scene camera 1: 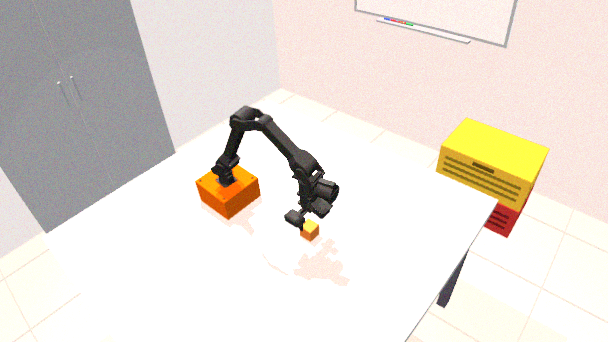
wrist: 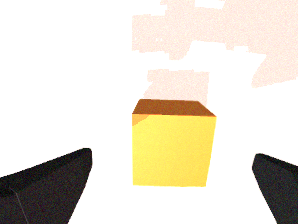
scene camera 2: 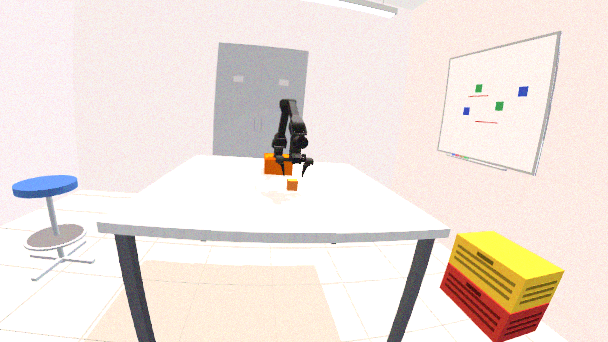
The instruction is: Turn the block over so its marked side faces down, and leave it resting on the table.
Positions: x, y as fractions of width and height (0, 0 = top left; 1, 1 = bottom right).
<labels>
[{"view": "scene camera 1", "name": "gripper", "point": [0.51, 0.65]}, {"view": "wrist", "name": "gripper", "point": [0.59, 0.72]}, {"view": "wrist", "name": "orange block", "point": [0.58, 0.63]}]
</labels>
